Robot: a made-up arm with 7 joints.
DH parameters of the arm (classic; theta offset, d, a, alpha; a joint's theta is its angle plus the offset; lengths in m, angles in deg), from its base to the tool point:
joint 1: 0 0.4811 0 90
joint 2: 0 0.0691 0 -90
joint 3: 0 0.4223 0.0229 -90
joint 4: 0 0.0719 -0.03 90
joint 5: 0 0.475 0 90
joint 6: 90 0.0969 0.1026 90
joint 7: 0 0.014 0 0
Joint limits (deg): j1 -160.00..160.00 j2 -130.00..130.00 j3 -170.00..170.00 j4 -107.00..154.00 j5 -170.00..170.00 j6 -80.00..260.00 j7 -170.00..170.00
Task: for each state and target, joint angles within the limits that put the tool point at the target. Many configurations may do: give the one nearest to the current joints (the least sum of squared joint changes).
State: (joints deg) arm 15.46 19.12 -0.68 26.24 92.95 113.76 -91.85
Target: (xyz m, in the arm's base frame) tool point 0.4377 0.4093 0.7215
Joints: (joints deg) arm 37.56 -23.25 15.48 74.36 104.24 117.38 -91.85
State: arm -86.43 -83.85 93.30 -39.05 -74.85 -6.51 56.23
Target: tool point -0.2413 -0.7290 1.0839
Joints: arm -77.12 -53.43 79.74 -26.18 -77.66 -2.70 56.23
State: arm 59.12 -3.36 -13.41 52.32 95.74 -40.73 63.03
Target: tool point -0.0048 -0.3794 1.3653
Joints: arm 66.20 44.43 -34.13 29.36 93.04 -30.81 63.03
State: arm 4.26 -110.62 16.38 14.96 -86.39 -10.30 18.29
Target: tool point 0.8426 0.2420 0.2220
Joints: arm 4.80 -82.34 32.30 58.38 -80.56 -22.75 18.29
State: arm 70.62 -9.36 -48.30 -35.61 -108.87 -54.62 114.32
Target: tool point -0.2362 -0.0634 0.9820
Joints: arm 71.48 -34.46 -34.34 -82.20 -107.39 -75.80 114.32
